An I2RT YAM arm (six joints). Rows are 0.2 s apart.
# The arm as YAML. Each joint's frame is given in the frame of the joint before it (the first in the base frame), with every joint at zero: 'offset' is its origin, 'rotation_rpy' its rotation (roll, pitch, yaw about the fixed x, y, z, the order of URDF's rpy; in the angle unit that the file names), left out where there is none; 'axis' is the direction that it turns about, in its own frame. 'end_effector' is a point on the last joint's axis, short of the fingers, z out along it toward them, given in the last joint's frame.
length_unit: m
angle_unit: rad
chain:
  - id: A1
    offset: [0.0, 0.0, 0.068]
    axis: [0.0, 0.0, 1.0]
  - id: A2
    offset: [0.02, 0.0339, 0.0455]
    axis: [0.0, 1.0, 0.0]
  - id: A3
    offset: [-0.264, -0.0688, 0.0]
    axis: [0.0, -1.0, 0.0]
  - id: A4
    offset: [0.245, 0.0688, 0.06]
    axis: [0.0, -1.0, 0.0]
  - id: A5
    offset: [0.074, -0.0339, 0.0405]
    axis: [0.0, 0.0, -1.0]
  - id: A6
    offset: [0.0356, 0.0, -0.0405]
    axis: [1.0, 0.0, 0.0]
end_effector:
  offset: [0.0, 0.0, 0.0]
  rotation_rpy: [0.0, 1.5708, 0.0]
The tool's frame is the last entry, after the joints.
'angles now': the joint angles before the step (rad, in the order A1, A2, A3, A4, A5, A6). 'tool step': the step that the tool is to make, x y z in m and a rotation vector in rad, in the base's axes. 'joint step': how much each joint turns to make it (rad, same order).
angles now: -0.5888, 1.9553, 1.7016, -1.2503, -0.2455, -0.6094
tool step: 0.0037, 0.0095, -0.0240, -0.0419, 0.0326, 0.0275
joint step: 0.0313, 0.0004, -0.0931, 0.0889, 0.0530, 0.0004
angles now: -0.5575, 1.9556, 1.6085, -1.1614, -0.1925, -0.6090
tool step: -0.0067, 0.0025, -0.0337, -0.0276, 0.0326, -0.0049
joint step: 0.0000, 0.0008, -0.1333, 0.1215, 0.0409, 0.0027
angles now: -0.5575, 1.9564, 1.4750, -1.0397, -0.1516, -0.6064
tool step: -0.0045, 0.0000, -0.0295, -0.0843, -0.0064, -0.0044
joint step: 0.0001, -0.0001, -0.1233, 0.1731, 0.0683, -0.0006
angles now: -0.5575, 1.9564, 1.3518, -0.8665, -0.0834, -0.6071
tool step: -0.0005, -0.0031, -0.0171, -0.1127, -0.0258, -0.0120
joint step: 0.0001, 0.0005, -0.0779, 0.1600, 0.0829, 0.0005
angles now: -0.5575, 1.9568, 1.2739, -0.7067, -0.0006, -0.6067
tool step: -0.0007, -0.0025, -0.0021, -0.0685, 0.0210, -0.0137
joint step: 0.0001, 0.0000, -0.0113, 0.0297, 0.0706, 0.0004
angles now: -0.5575, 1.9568, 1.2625, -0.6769, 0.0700, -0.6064
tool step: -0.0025, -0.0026, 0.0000, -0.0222, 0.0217, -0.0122
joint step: -0.0066, -0.0001, 0.0001, -0.0067, 0.0308, -0.0005
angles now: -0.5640, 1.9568, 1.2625, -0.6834, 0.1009, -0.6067
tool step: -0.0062, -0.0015, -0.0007, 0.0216, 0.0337, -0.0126
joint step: -0.0126, -0.0003, -0.0001, -0.0401, 0.0000, 0.0000
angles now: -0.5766, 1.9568, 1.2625, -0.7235, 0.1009, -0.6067
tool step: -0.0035, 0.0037, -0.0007, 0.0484, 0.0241, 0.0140
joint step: 0.0005, -0.0001, 0.0001, -0.0459, -0.0290, -0.0099
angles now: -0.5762, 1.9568, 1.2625, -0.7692, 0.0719, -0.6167
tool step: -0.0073, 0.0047, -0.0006, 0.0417, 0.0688, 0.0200
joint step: 0.0000, -0.0002, -0.0003, -0.0788, 0.0012, -0.0202
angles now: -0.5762, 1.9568, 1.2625, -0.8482, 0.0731, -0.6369
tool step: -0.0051, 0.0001, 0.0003, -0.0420, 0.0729, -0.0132
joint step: -0.0001, 0.0000, 0.0001, -0.0398, 0.0750, 0.0125
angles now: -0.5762, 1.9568, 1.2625, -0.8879, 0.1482, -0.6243
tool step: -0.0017, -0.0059, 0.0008, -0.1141, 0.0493, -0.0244
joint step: -0.0047, 0.0002, -0.0002, 0.0172, 0.1224, 0.0206
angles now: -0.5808, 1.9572, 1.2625, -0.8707, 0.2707, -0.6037
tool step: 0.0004, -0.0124, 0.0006, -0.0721, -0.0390, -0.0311
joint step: -0.0250, -0.0004, -0.0010, 0.0719, 0.0382, 0.0048
